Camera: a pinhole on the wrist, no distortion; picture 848 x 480 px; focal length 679.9 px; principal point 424.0 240.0 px. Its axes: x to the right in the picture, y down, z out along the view. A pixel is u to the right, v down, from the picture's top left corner.
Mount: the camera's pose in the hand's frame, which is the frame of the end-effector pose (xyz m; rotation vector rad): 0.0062 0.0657 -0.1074 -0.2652 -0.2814 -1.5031
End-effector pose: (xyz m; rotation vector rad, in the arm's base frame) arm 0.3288 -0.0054 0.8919 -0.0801 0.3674 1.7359
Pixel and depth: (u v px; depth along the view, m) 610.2 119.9 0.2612
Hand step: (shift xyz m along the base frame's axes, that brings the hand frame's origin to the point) -0.0505 -0.0056 0.1813
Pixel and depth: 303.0 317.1 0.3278
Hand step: -0.2072 0.0486 0.2087
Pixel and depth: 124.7 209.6 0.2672
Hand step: -0.2399 -0.0265 0.1549
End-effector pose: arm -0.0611 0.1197 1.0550 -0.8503 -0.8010 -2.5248
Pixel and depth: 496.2 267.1 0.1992
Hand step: 0.0854 -0.0372 0.1102
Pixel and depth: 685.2 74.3 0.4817
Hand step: 0.2872 0.2272 0.2184
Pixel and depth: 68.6 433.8 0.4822
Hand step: 0.2529 -0.2274 0.4378
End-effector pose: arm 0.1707 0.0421 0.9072 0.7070 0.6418 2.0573
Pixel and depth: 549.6 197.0 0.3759
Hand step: 0.1232 -0.0343 0.2705
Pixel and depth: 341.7 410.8 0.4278
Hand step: -0.0079 0.0009 0.3977
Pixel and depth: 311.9 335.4 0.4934
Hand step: 0.0202 -0.0487 0.4559
